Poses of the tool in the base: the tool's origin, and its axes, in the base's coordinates. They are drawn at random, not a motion.
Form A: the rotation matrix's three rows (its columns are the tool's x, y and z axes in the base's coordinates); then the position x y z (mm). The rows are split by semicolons.
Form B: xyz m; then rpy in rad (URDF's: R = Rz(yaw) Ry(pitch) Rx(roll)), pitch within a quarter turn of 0, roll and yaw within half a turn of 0. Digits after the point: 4 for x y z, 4 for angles.
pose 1, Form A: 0.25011, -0.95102, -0.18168; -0.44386, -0.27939, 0.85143; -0.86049, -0.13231, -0.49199; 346.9, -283.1, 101.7
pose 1, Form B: 0.3469, -0.2831, 0.1017, -2.8789, 1.0362, -1.0577
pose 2, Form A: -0.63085, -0.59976, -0.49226; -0.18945, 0.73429, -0.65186; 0.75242, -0.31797, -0.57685; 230.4, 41.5, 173.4
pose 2, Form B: 0.2304, 0.0415, 0.1734, -2.6378, -0.8517, -2.8499
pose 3, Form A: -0.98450, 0.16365, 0.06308; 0.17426, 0.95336, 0.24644; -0.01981, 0.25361, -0.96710; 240.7, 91.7, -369.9
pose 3, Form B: 0.2407, 0.0917, -0.3699, 2.8851, 0.0198, 2.9664
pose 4, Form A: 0.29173, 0.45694, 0.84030; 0.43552, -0.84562, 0.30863; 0.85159, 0.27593, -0.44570; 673.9, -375.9, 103.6
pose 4, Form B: 0.6739, -0.3759, 0.1036, 2.5873, -1.0190, 0.9806
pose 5, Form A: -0.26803, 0.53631, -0.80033; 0.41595, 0.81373, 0.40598; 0.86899, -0.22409, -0.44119; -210.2, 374.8, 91.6
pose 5, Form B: -0.2102, 0.3748, 0.0916, -2.6716, -1.0532, 2.1432
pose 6, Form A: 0.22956, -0.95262, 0.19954; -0.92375, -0.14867, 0.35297; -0.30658, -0.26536, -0.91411; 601.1, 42.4, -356.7
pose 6, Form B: 0.6011, 0.0424, -0.3567, -2.8591, 0.3116, -1.3272
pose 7, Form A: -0.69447, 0.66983, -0.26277; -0.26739, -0.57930, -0.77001; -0.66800, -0.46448, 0.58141; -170.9, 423.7, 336.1
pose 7, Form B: -0.1709, 0.4237, 0.3361, -0.6741, 0.7315, -2.7741
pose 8, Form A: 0.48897, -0.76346, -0.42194; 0.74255, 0.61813, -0.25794; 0.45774, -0.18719, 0.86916; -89.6, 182.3, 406.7
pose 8, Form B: -0.0896, 0.1823, 0.4067, -0.2121, -0.4755, 0.9885
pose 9, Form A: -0.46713, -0.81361, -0.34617; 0.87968, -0.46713, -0.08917; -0.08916, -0.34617, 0.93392; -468.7, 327.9, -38.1
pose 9, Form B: -0.4687, 0.3279, -0.0381, -0.3550, 0.0893, 2.0590
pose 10, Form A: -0.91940, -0.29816, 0.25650; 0.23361, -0.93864, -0.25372; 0.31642, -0.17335, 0.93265; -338.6, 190.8, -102.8
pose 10, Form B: -0.3386, 0.1908, -0.1028, -0.1838, -0.3219, 2.8928
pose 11, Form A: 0.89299, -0.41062, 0.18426; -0.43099, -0.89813, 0.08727; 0.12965, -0.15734, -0.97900; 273.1, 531.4, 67.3
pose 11, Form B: 0.2731, 0.5314, 0.0673, -2.9822, -0.1300, -0.4497
